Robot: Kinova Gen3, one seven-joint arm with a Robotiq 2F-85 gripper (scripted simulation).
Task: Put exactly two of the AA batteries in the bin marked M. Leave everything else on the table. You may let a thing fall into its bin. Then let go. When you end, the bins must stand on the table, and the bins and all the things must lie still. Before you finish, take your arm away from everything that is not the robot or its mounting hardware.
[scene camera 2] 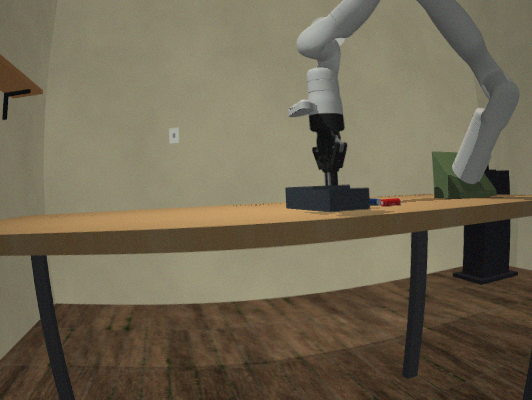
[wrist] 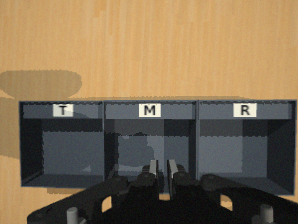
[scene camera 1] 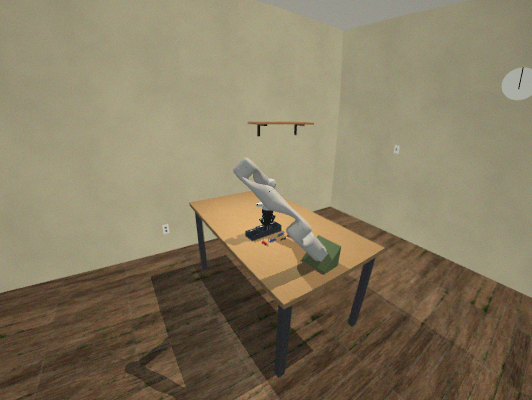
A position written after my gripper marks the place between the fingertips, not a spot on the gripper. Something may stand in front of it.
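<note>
My gripper [scene camera 2: 331, 190], also in the wrist view [wrist: 162, 170]. A bin [scene camera 2: 316, 198], wrist view too [wrist: 68, 144].
</note>
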